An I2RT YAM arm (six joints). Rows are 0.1 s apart.
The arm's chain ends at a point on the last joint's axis. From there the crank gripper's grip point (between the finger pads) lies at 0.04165 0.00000 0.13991 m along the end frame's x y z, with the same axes.
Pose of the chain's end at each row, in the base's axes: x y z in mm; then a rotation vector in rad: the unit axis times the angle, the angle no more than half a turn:
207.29 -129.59 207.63 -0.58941 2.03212 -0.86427
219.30 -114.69 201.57 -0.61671 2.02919 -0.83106
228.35 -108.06 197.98 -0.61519 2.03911 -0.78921
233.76 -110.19 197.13 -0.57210 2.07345 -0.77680
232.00 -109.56 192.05 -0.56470 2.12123 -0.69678
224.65 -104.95 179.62 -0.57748 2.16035 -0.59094
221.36 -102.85 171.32 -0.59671 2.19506 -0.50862
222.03 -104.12 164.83 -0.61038 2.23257 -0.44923
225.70 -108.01 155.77 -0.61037 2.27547 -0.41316
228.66 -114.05 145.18 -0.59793 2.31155 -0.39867
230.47 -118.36 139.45 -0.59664 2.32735 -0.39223
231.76 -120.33 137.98 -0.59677 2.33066 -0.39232
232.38 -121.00 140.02 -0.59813 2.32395 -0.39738
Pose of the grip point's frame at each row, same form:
301.11 -207.91 127.80 -0.58941 2.03212 -0.86427
314.84 -189.03 119.98 -0.61671 2.02919 -0.83106
324.19 -178.59 113.43 -0.61519 2.03911 -0.78921
326.12 -181.48 109.40 -0.57210 2.07345 -0.77680
321.48 -174.17 96.51 -0.56470 2.12123 -0.69678
312.12 -159.28 76.14 -0.57748 2.16035 -0.59094
305.97 -149.00 61.68 -0.59671 2.19506 -0.50862
302.63 -144.71 50.09 -0.61038 2.23257 -0.44923
301.30 -145.91 36.78 -0.61037 2.27547 -0.41316
299.98 -151.50 23.44 -0.59793 2.31155 -0.39867
299.84 -155.55 16.51 -0.59664 2.32735 -0.39223
300.71 -157.62 14.83 -0.59677 2.33066 -0.39232
302.14 -158.65 17.44 -0.59813 2.32395 -0.39738

